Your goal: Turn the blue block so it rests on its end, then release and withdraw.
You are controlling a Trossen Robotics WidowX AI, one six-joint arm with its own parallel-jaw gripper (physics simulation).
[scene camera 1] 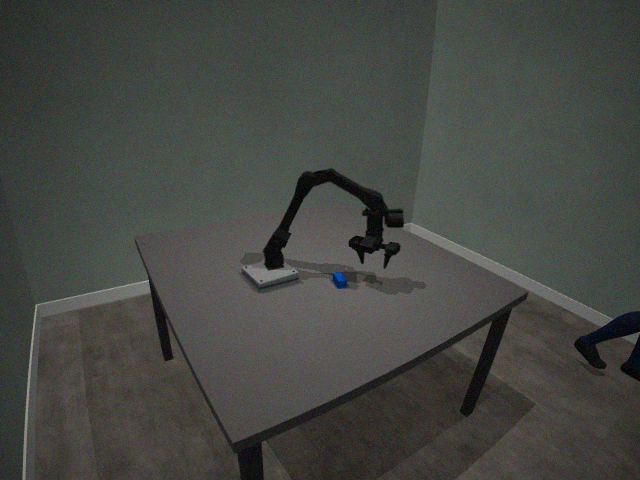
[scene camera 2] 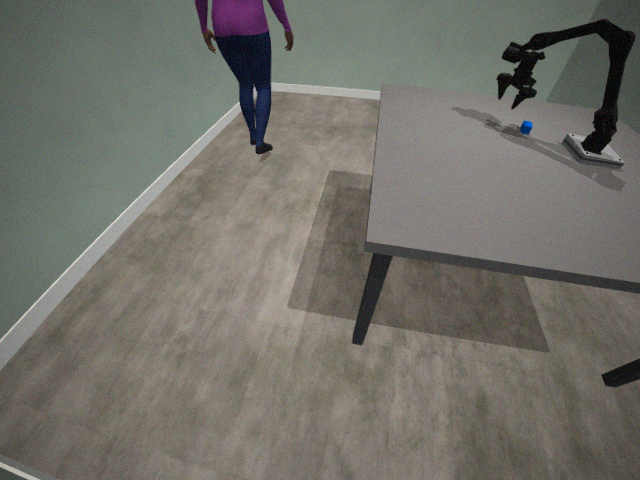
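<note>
The blue block (scene camera 1: pixel 339 280) (scene camera 2: pixel 526 127) is small and lies on its long side on the grey table (scene camera 1: pixel 310 351) (scene camera 2: pixel 465 206), in front of the arm's base. My gripper (scene camera 1: pixel 373 262) (scene camera 2: pixel 507 103) points down with its two fingers spread wide, open and empty. It hangs above the table, higher than the block and farther from the base than the block, apart from it. In scene camera 1 it is to the upper right of the block; in scene camera 2 it is to the upper left.
The white base plate (scene camera 1: pixel 269 276) (scene camera 2: pixel 594 155) of the arm stands on the table near the block. The arm's shadow falls across the table around the block. A person in a purple top (scene camera 2: pixel 240 18) and blue trousers stands on the floor beyond the table.
</note>
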